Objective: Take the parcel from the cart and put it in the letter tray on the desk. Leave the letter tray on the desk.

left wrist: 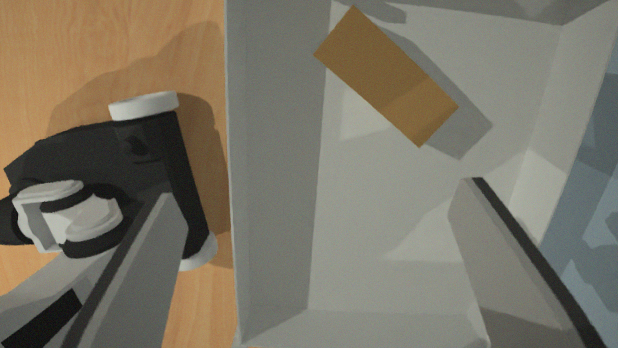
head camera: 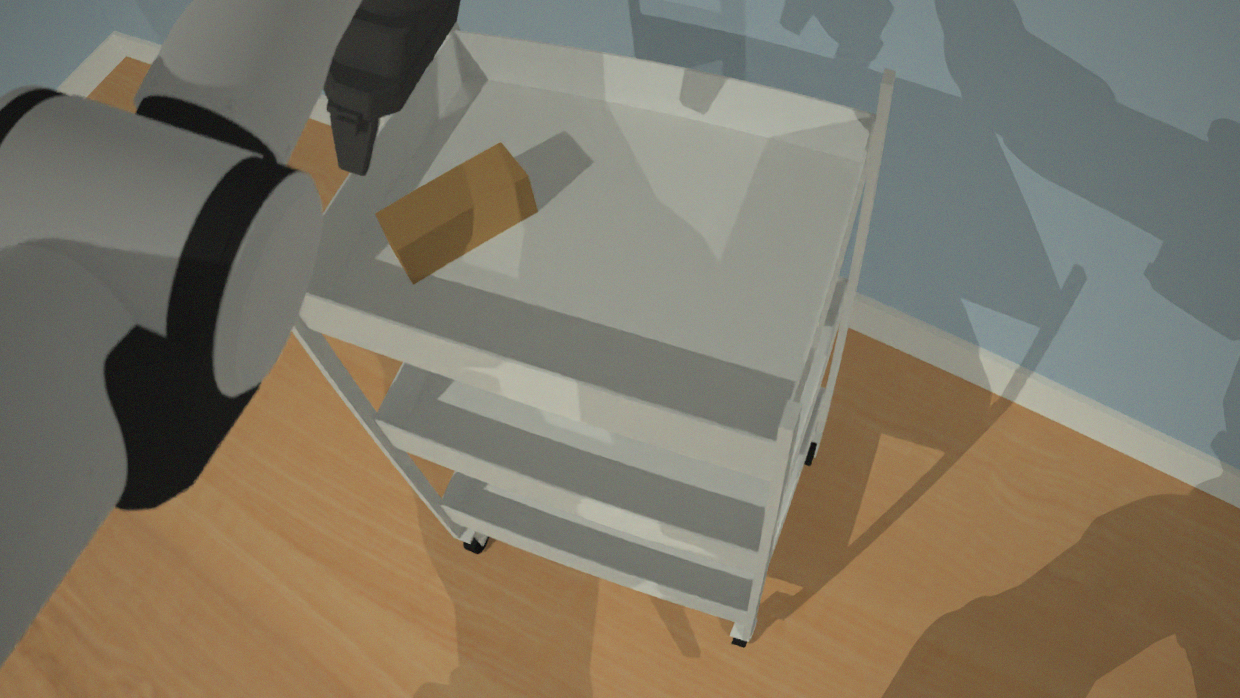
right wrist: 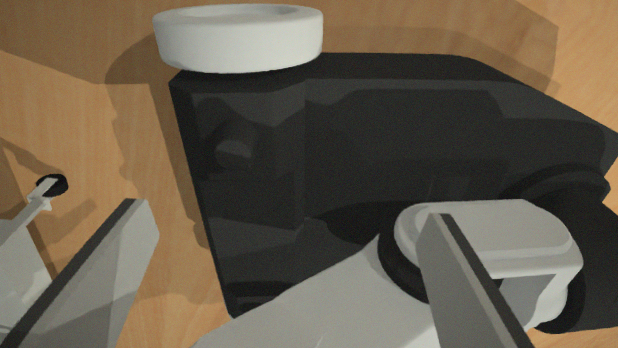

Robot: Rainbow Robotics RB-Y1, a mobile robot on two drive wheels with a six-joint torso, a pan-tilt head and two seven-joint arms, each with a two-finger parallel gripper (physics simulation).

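Where they show: left gripper, between the fingertips: (left wrist: 316, 204) (head camera: 387, 111); right gripper, between the fingertips: (right wrist: 288, 224); robot's base, origin of its link: (left wrist: 180, 172).
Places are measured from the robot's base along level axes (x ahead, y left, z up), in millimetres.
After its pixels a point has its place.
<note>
The parcel (head camera: 459, 212) @(z 716, x 578, y 300 mm) (left wrist: 387, 77) @(z 715, x 595, y 318 mm), a plain brown box, lies at a slant on the top shelf of the white cart (head camera: 537, 374) @(z 725, x 433, y 192 mm) (left wrist: 280, 150) @(z 664, x 485, y 247 mm). In the head camera it is near the shelf's left side. My left gripper (head camera: 354, 157) (left wrist: 316, 204) @(z 892, x 531, y 297 mm) is open and empty. In the head camera it is above the shelf's left edge, up and left of the parcel; in the left wrist view the parcel lies beyond the fingertips, apart from them. My right gripper (right wrist: 288, 224) @(z 423, x -55, y -252 mm) is open and empty, in front of the robot's base. The letter tray and the desk do not show.
The cart has raised rims, two lower shelves and an upright post (head camera: 870, 199) @(z 623, x 713, y -50 mm) at its right. A blue wall (head camera: 1041, 199) @(z 464, x 891, y -297 mm) stands behind it. The robot's black base with white wheels (left wrist: 145, 106) @(z 185, x 53, y 269 mm) (right wrist: 240, 42) @(z 199, x -11, y -271 mm) stands on the wooden floor (head camera: 286, 554) @(z 1, x 394, y 758 mm) beside the cart.
</note>
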